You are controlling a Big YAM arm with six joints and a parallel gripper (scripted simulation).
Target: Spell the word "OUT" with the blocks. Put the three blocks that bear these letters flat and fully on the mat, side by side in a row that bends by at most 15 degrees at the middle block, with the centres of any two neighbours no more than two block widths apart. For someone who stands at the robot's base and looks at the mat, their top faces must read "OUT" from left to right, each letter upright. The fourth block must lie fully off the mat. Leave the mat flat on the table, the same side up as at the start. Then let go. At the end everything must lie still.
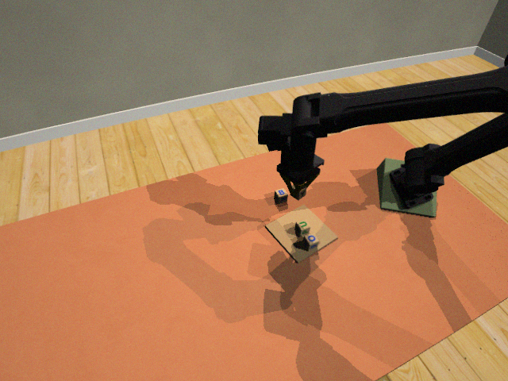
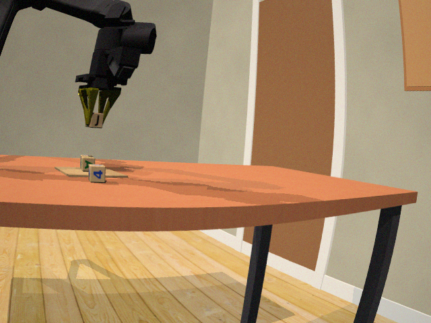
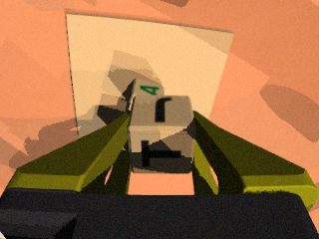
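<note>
The tan mat is 11 cm below my hand, 5 cm to the left of it and 1 cm behind it. Round my hand: O block 10 cm to the left, 9 cm below, 1 cm behind; then wooden block 10 cm below, 8 cm to the right, 1 cm ahead.
</note>
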